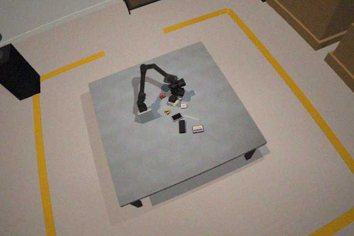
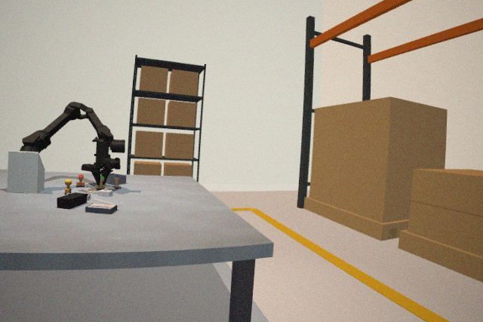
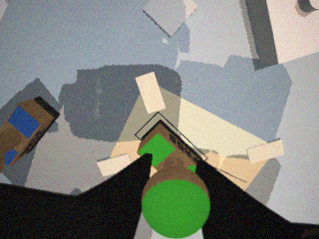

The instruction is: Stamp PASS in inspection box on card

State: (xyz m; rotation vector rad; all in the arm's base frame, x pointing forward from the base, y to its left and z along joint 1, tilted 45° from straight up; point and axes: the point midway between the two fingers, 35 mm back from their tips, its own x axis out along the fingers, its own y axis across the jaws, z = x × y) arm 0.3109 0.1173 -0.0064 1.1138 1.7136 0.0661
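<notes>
Right now my gripper tip is right at the green-knobbed stamp. Round my gripper tip: red stamp (11 cm behind, 7 cm to the left, 1 cm below); blue-knobbed stamp (7 cm to the left, 6 cm ahead, 1 cm below); card (3 cm below, 1 cm behind).
</notes>
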